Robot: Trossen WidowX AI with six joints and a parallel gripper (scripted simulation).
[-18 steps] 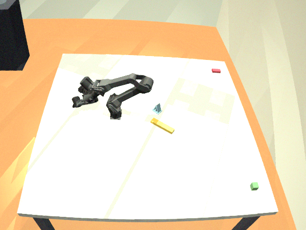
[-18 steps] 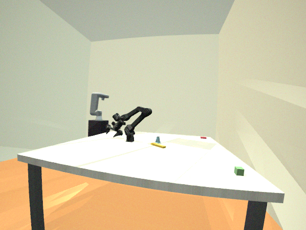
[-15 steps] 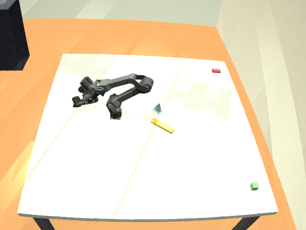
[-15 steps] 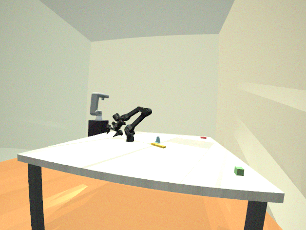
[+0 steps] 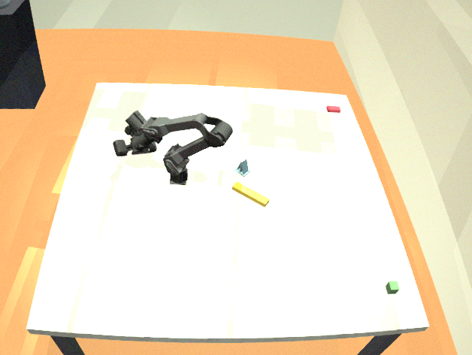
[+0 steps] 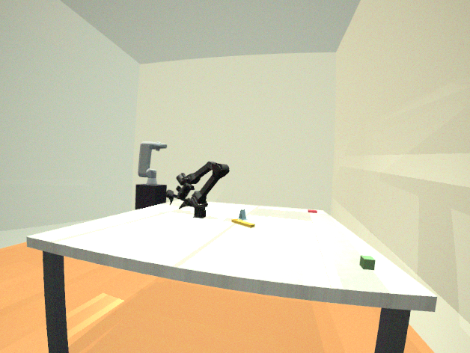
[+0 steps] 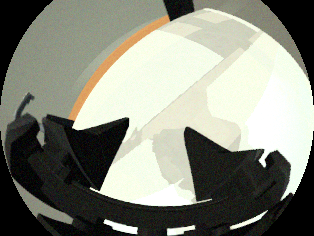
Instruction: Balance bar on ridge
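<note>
My gripper tip is now 500 mm short of the yellow bar, 170 mm to the left of it and 20 mm above it. From my gripper tip the other things lie so: green cube (960 mm ahead, 600 mm to the right, 10 mm below); then small red block (960 mm ahead, 400 mm to the left, 20 mm below).
</note>
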